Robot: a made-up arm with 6 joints. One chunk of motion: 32 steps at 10 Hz.
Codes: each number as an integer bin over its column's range. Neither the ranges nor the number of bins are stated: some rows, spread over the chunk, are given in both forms.
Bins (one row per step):
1: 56 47 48 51 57 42
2: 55 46 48 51 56 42
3: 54 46 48 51 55 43
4: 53 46 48 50 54 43
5: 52 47 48 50 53 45
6: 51 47 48 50 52 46
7: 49 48 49 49 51 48
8: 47 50 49 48 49 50
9: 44 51 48 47 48 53
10: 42 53 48 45 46 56
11: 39 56 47 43 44 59
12: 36 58 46 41 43 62
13: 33 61 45 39 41 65
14: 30 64 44 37 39 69
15: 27 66 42 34 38 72
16: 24 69 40 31 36 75
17: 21 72 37 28 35 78
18: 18 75 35 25 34 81
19: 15 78 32 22 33 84
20: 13 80 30 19 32 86
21: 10 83 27 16 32 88
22: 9 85 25 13 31 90
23: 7 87 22 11 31 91
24: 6 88 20 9 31 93
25: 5 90 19 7 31 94
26: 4 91 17 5 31 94
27: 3 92 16 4 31 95
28: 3 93 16 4 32 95
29: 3 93 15 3 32 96
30: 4 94 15 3 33 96
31: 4 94 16 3 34 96
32: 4 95 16 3 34 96
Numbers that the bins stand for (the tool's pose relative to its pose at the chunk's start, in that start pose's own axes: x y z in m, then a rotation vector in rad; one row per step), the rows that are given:
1: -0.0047 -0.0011 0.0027 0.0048 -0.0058 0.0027
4: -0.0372 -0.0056 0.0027 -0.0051 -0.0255 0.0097
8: -0.1020 0.0122 0.0076 -0.0248 -0.0583 0.0585
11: -0.1885 0.0389 -0.0021 -0.0743 -0.0911 0.1212
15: -0.3182 0.0833 -0.0264 -0.1634 -0.1305 0.2118
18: -0.4155 0.1233 -0.0603 -0.2525 -0.1568 0.2745
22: -0.5127 0.1678 -0.1088 -0.3713 -0.1765 0.3373
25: -0.5560 0.1900 -0.1379 -0.4307 -0.1765 0.3652
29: -0.5776 0.2033 -0.1573 -0.4703 -0.1699 0.3791
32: -0.5668 0.2122 -0.1524 -0.4703 -0.1568 0.3791
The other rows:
2: -0.0156 -0.0056 0.0027 0.0048 -0.0123 0.0027
3: -0.0264 -0.0056 0.0027 0.0048 -0.0189 0.0097
5: -0.0480 -0.0011 0.0027 -0.0051 -0.0320 0.0236
6: -0.0588 -0.0011 0.0027 -0.0051 -0.0386 0.0306
7: -0.0804 0.0033 0.0076 -0.0149 -0.0452 0.0445
9: -0.1344 0.0167 0.0027 -0.0347 -0.0648 0.0794
10: -0.1561 0.0256 0.0027 -0.0545 -0.0780 0.1003
12: -0.2209 0.0478 -0.0070 -0.0941 -0.0977 0.1421
13: -0.2533 0.0611 -0.0118 -0.1139 -0.1108 0.1630
14: -0.2858 0.0744 -0.0167 -0.1337 -0.1239 0.1909
16: -0.3506 0.0967 -0.0361 -0.1931 -0.1436 0.2327
17: -0.3830 0.1100 -0.0506 -0.2228 -0.1502 0.2536
19: -0.4479 0.1367 -0.0748 -0.2822 -0.1633 0.2955
20: -0.4695 0.1456 -0.0845 -0.3119 -0.1699 0.3094
21: -0.5019 0.1589 -0.0991 -0.3416 -0.1699 0.3233
23: -0.5343 0.1767 -0.1233 -0.3911 -0.1765 0.3442
24: -0.5452 0.1811 -0.1330 -0.4109 -0.1765 0.3582
26: -0.5668 0.1944 -0.1476 -0.4505 -0.1765 0.3652
27: -0.5776 0.1989 -0.1524 -0.4604 -0.1765 0.3721
28: -0.5776 0.2033 -0.1524 -0.4604 -0.1699 0.3721
30: -0.5668 0.2078 -0.1573 -0.4703 -0.1633 0.3791
31: -0.5668 0.2078 -0.1524 -0.4703 -0.1568 0.3791

